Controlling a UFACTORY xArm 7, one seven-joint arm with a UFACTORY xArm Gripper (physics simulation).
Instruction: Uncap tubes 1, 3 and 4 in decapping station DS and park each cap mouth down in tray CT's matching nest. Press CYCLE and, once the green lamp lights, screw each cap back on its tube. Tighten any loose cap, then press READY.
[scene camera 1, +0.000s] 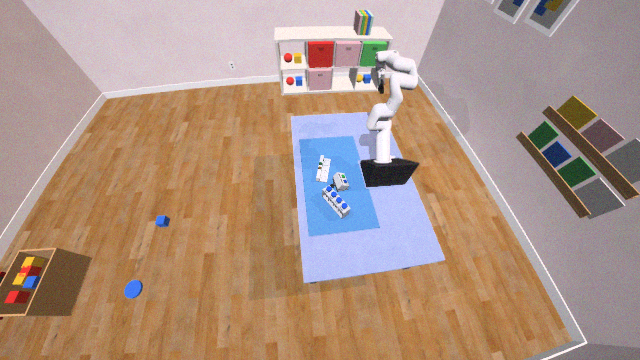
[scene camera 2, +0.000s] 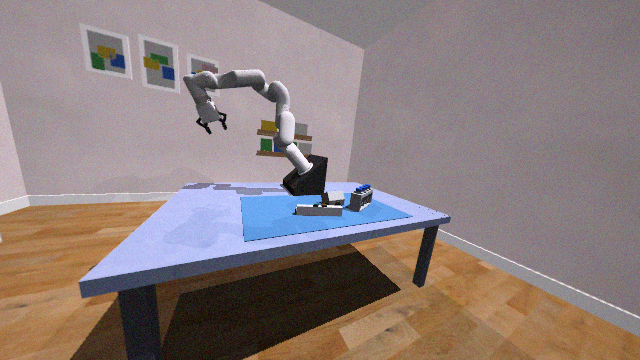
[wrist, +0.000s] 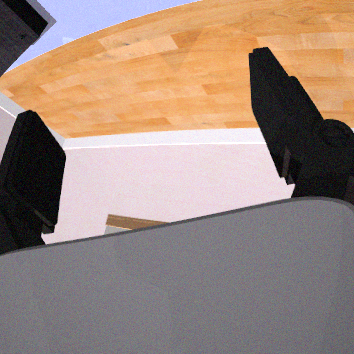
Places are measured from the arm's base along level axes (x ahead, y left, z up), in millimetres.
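Where they show: gripper, fingertip midpoint: (scene camera 1: 381, 92) (scene camera 2: 218, 131) (wrist: 143, 103); arm's base, origin of the base link: (scene camera 1: 382, 161) (scene camera 2: 305, 169).
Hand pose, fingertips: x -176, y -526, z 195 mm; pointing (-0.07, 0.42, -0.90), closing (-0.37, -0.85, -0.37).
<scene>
Things, the pixels of their top centre, and the offset from my fingertips. Level surfaces: height alone.
- white rack, middle of its top: (scene camera 2: 363, 189) (scene camera 1: 336, 197) dx +575, dy +696, dz -248 mm
- grey box, middle of its top: (scene camera 2: 333, 190) (scene camera 1: 341, 178) dx +486, dy +544, dz -267 mm
- flat white tray, middle of its top: (scene camera 2: 319, 202) (scene camera 1: 323, 165) dx +571, dy +390, dz -298 mm
- blue mat, its level: dz -351 mm
- lavender table, its level: dz -354 mm
A white rack (scene camera 1: 342, 212) (scene camera 2: 357, 201) holds a row of several blue-capped tubes; the caps (scene camera 1: 339, 200) (scene camera 2: 363, 188) are on top. Tube numbers and cap tightness are too small to tell. A grey box (scene camera 1: 341, 184) (scene camera 2: 333, 197) with a green and a blue button stands beside it; which button is which, and any lit lamp, cannot be read. A flat white tray (scene camera 1: 324, 175) (scene camera 2: 318, 211) lies further along, with small dark, green and brownish details on it. My gripper (scene camera 1: 381, 88) (scene camera 2: 217, 130) (wrist: 143, 103) is open and empty, high up and far from all of these.
The three objects are on a blue mat (scene camera 1: 340, 227) (scene camera 2: 265, 225) on the lavender table (scene camera 1: 375, 257) (scene camera 2: 135, 255). The black arm base (scene camera 1: 387, 174) (scene camera 2: 312, 177) stands beside the mat. A white shelf unit (scene camera 1: 332, 33) is beyond the table. Wall shelves (scene camera 1: 590, 150) hang on the side wall.
</scene>
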